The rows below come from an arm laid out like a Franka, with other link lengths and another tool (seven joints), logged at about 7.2 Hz.
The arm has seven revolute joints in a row. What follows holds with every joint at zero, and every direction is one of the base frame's. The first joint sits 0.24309 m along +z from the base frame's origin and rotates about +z. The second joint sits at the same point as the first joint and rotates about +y. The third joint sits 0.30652 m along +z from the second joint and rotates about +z. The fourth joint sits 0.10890 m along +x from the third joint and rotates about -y. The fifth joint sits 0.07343 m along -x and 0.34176 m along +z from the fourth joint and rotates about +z. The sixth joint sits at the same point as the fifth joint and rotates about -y. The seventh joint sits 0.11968 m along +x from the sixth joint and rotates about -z. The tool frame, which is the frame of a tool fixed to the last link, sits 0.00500 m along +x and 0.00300 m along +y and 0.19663 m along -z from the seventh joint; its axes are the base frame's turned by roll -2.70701, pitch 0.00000 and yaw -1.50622 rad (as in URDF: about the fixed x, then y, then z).
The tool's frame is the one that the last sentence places.
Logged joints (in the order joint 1, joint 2, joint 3, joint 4, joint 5, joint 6, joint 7), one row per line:
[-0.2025, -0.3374, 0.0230, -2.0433, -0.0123, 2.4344, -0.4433]
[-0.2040, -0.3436, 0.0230, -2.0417, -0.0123, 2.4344, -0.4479]
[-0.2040, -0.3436, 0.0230, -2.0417, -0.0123, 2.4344, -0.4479]
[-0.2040, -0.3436, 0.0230, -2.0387, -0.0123, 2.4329, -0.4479]
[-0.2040, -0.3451, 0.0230, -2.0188, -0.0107, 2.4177, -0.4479]
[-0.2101, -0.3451, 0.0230, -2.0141, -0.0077, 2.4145, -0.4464]
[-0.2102, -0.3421, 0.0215, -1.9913, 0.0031, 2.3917, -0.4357]
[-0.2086, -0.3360, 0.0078, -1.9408, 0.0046, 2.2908, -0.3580]
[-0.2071, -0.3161, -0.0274, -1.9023, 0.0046, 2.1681, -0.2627]
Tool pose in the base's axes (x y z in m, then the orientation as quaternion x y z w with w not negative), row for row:
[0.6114, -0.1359, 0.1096, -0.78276, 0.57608, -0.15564, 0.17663]
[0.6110, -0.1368, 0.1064, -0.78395, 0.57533, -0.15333, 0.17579]
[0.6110, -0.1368, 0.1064, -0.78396, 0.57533, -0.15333, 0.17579]
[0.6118, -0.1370, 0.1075, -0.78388, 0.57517, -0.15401, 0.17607]
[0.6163, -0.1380, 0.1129, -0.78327, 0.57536, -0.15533, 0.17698]
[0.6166, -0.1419, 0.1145, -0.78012, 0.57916, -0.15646, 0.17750]
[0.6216, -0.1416, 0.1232, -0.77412, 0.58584, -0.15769, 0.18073]
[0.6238, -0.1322, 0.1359, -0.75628, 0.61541, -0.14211, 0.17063]
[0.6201, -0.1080, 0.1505, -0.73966, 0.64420, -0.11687, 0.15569]
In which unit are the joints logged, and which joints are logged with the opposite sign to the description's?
The joints are logged in radians. Opposite sign: joint 2, joint 3.
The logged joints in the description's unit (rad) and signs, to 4 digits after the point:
[-0.2025, 0.3374, -0.0230, -2.0433, -0.0123, 2.4344, -0.4433]
[-0.2040, 0.3436, -0.0230, -2.0417, -0.0123, 2.4344, -0.4479]
[-0.2040, 0.3436, -0.0230, -2.0417, -0.0123, 2.4344, -0.4479]
[-0.2040, 0.3436, -0.0230, -2.0387, -0.0123, 2.4329, -0.4479]
[-0.2040, 0.3451, -0.0230, -2.0188, -0.0107, 2.4177, -0.4479]
[-0.2101, 0.3451, -0.0230, -2.0141, -0.0077, 2.4145, -0.4464]
[-0.2102, 0.3421, -0.0215, -1.9913, 0.0031, 2.3917, -0.4357]
[-0.2086, 0.3360, -0.0078, -1.9408, 0.0046, 2.2908, -0.3580]
[-0.2071, 0.3161, 0.0274, -1.9023, 0.0046, 2.1681, -0.2627]

